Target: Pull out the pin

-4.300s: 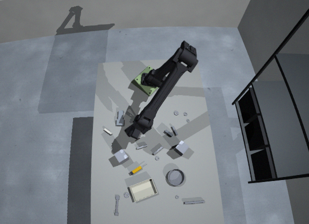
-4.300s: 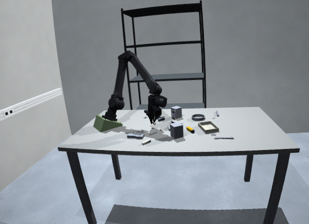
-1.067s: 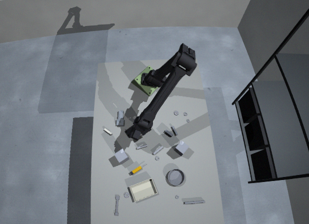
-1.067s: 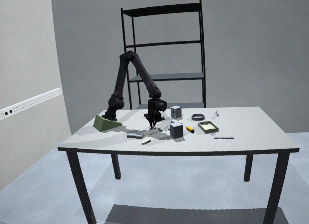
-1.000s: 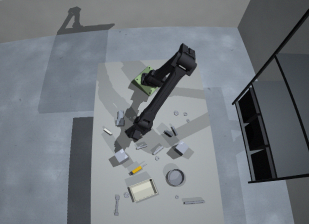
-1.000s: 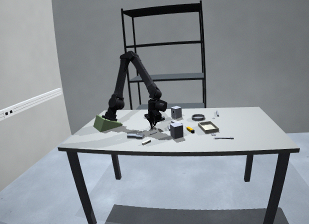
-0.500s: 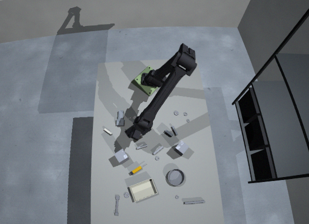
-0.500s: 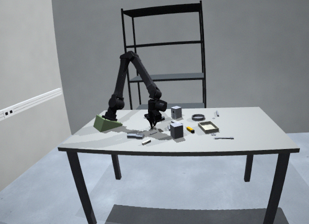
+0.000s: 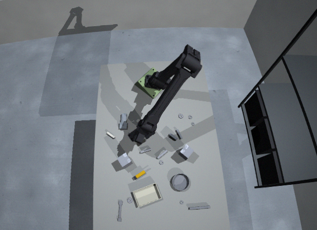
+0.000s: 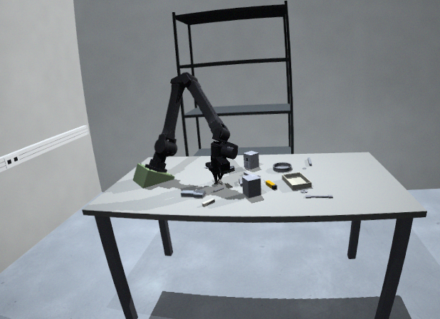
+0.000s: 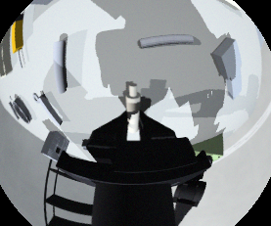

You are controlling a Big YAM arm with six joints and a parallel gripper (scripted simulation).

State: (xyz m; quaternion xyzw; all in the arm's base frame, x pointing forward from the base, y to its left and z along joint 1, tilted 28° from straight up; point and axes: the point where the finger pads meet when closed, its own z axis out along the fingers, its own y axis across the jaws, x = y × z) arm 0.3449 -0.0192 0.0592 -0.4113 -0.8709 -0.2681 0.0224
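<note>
Now: the pale pin 20 mm to the right of my hand and 20 mm ahead of it. The rest, counted from my hand: round dish 290 mm ahead, 220 mm to the left; white bar 240 mm to the right, 40 mm ahead; grey block 200 mm ahead, 110 mm to the right, 30 mm above.
</note>
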